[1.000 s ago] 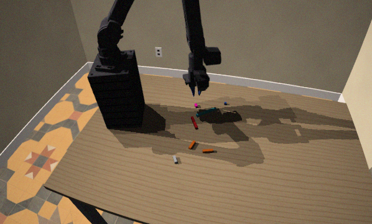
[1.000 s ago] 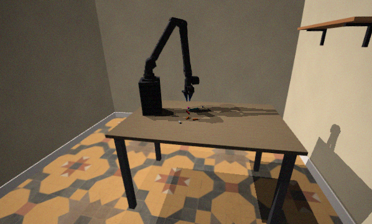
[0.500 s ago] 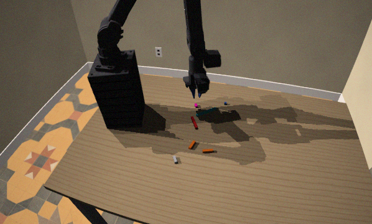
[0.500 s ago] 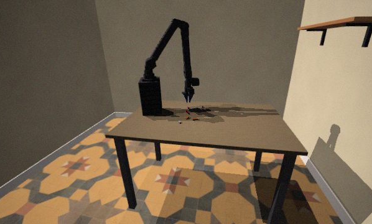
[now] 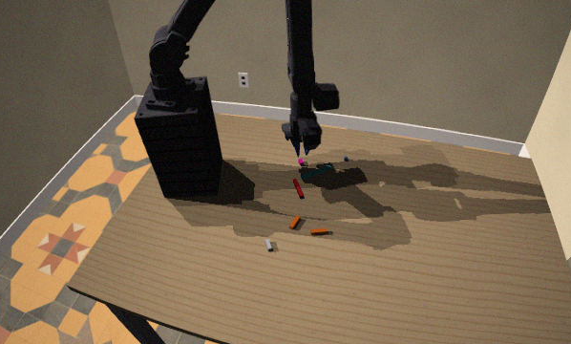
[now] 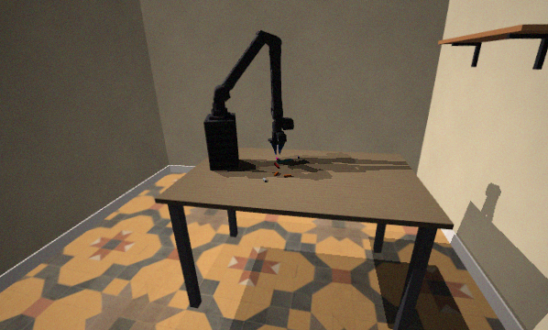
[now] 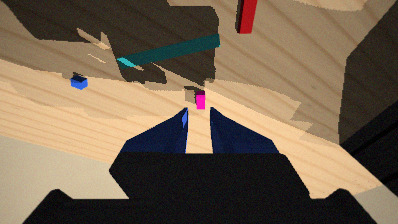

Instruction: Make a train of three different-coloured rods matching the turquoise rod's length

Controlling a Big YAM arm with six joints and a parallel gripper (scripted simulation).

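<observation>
My hand is 40 mm above the magenta rod. Round my hand: red rod 10 mm ahead, 110 mm to the right, 40 mm below; turquoise rod 50 mm ahead, 30 mm to the right, 40 mm below; blue rod 130 mm ahead, 50 mm to the left, 40 mm below.
</observation>
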